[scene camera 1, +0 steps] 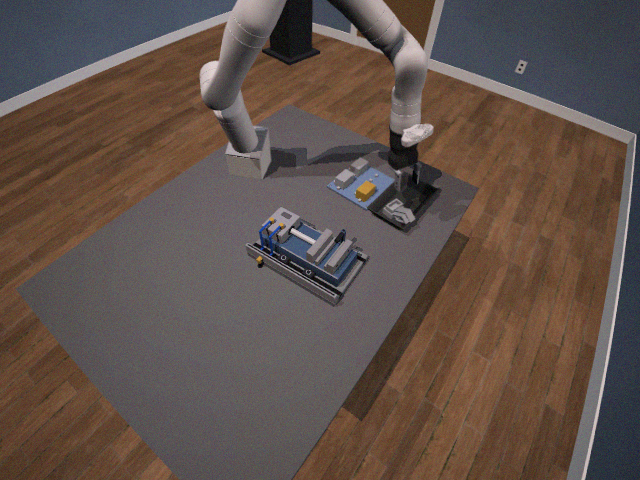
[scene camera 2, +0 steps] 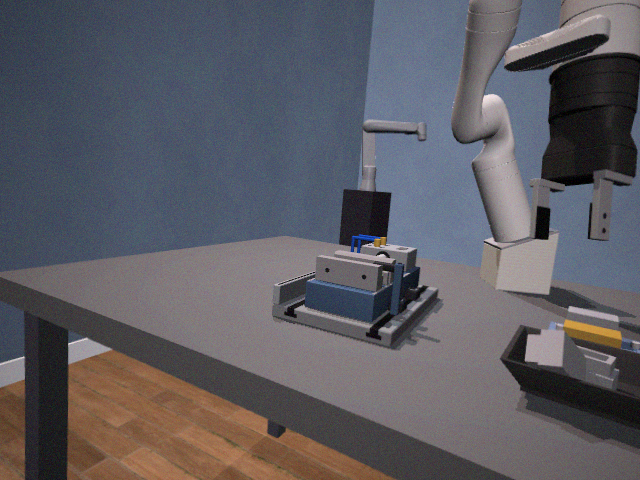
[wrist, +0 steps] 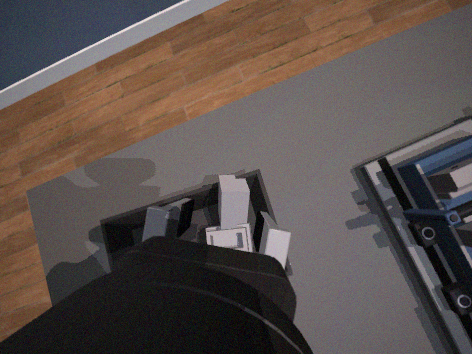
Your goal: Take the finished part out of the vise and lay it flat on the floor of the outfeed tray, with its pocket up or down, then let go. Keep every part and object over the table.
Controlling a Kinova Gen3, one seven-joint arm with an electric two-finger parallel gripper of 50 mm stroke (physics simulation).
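Places are measured from the arm's base along level axes (x left, y back, z up), in metres.
Where they show: gripper, fingertip midpoint: (scene camera 1: 406, 185) (scene camera 2: 566, 239) (wrist: 223, 218); arm's base, origin of the base link: (scene camera 1: 244, 141) (scene camera 2: 515, 235).
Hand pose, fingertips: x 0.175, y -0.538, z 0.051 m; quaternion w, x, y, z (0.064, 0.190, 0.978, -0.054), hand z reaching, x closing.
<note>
Each offset is from my fingertips to the top centre of the thing.
My gripper (scene camera 1: 407, 181) (scene camera 2: 569, 232) (wrist: 223, 218) is open and empty, above the outfeed tray (scene camera 1: 424, 205) (scene camera 2: 573, 393) (wrist: 266, 194). A light grey part {dx +0.009, dy -0.016, dz -0.087 m} (scene camera 1: 404, 215) (scene camera 2: 550, 348) (wrist: 234, 202) sits tilted at the tray's near end in scene camera 1, apart from the fingers. It leans against a second grey part {dx +0.027, dy +0.032, dz -0.122 m} (scene camera 1: 393, 205) (scene camera 2: 599, 364) (wrist: 228, 239), whose pocket opens upward. The tilted part is not flat on the tray floor; its exact contacts are hidden. The vise {dx -0.295, dy +0.099, dz -0.070 m} (scene camera 1: 319, 245) (scene camera 2: 346, 271) shows no part between its jaws.
Beside the tray lies a blue plate {dx +0.063, dy +0.194, dz -0.161 m} (scene camera 1: 378, 180) with a yellow block {dx +0.023, dy +0.148, dz -0.125 m} (scene camera 1: 365, 190) (scene camera 2: 591, 333) and two grey blocks {dx +0.015, dy +0.238, dz -0.125 m} (scene camera 1: 343, 178) {dx +0.103, dy +0.247, dz -0.125 m} (scene camera 1: 358, 165). Blue hoses (scene camera 1: 266, 232) rise at the vise's far end. The table edge runs close to the tray.
</note>
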